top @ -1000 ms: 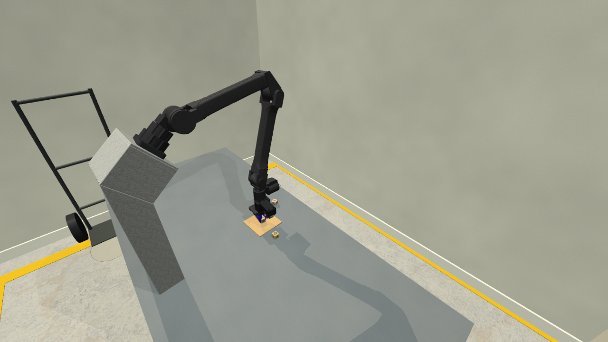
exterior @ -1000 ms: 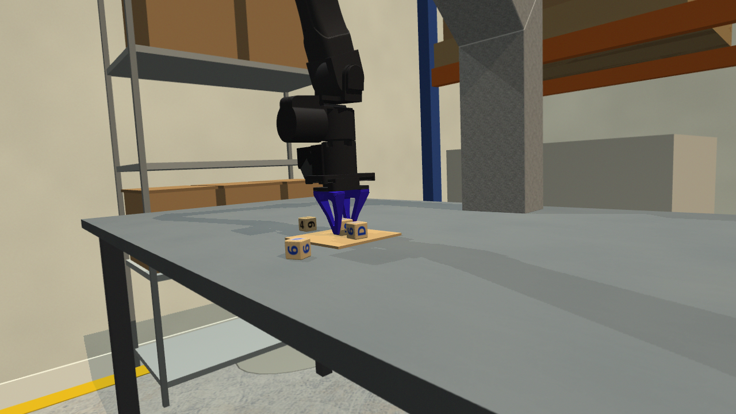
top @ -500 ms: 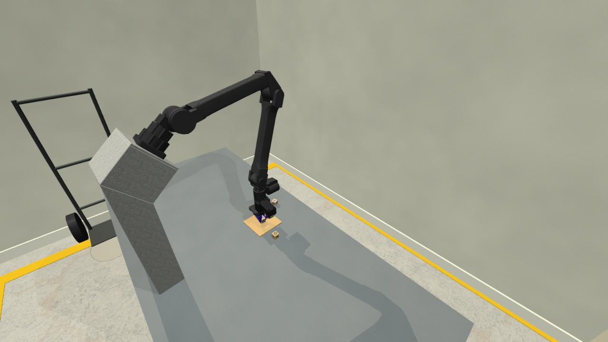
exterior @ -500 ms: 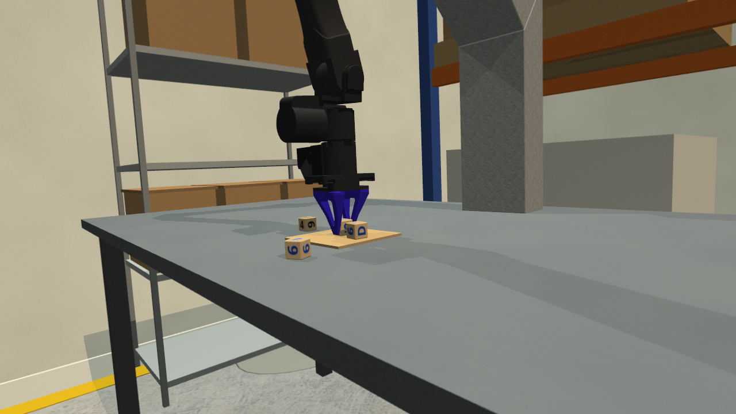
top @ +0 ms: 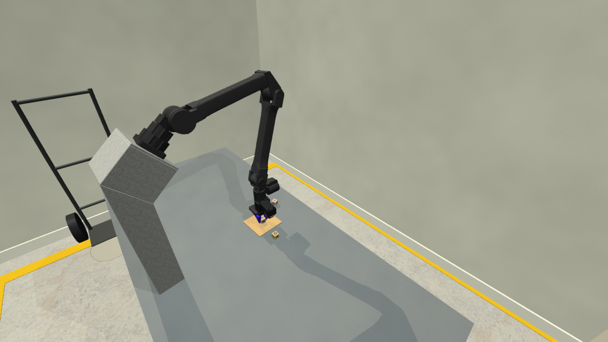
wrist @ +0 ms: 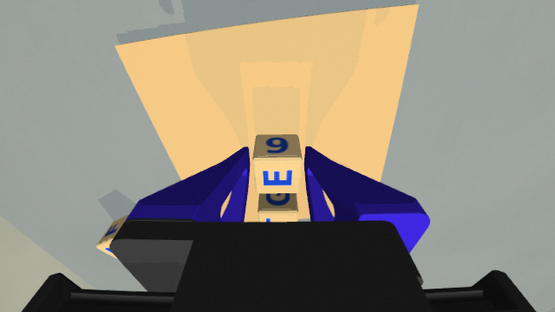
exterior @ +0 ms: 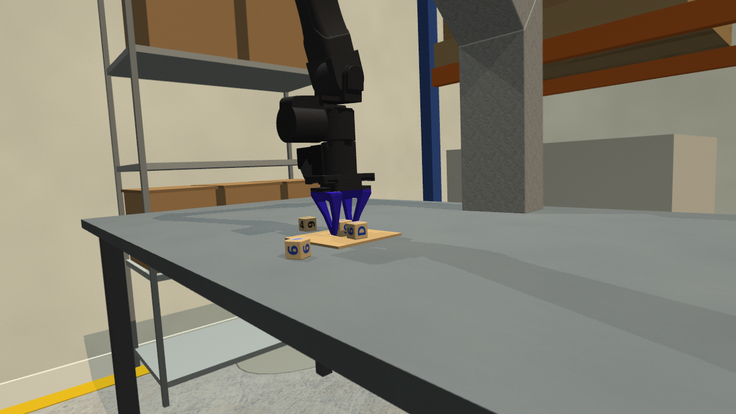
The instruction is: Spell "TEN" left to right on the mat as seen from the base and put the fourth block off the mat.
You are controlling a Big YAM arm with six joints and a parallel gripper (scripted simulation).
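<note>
My hand is 10 mm above the tan mat.
</note>
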